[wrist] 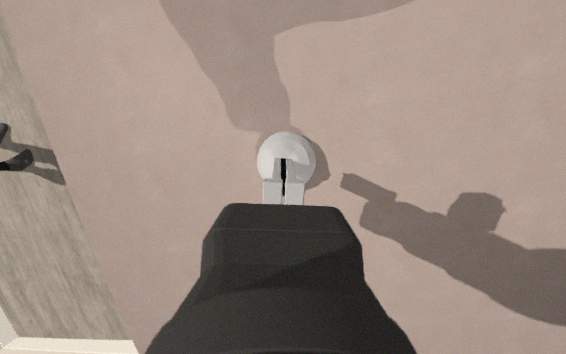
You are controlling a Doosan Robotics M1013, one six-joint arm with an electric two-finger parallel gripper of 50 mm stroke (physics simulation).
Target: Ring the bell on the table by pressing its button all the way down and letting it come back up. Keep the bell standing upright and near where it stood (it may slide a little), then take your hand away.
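Frame: origin at the arm's base, x ahead, y left, z up, level; metres.
Seen in the pictures: gripper, fingertip midpoint: (282, 169).
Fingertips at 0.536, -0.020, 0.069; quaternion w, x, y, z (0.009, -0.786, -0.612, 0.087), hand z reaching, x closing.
A point is followed by its place in that frame, as x, y, z.
The bell (270, 147) @[0.513, -0.038, 0.009] shows as a pale, silvery round dome near the middle of the wrist view, seen from above. It appears upright on the pinkish-brown table surface. My gripper (282, 169) @[0.536, -0.020, 0.069] is shut and empty, with its two pale fingertips together and a thin dark line between them. The fingertips lie over the middle of the dome in this view. The bell's button does not show and is hidden by the fingertips. Whether the fingertips touch it cannot be told.
The pinkish-brown surface (450, 100) @[0.499, 0.200, -0.029] has a slanting edge at the left, with a grey wood-like surface (55, 240) beyond it. Dark curved objects (17, 161) show at the left edge. A cream ledge (70, 346) is at the lower left. Arm shadows fall above and right of the bell.
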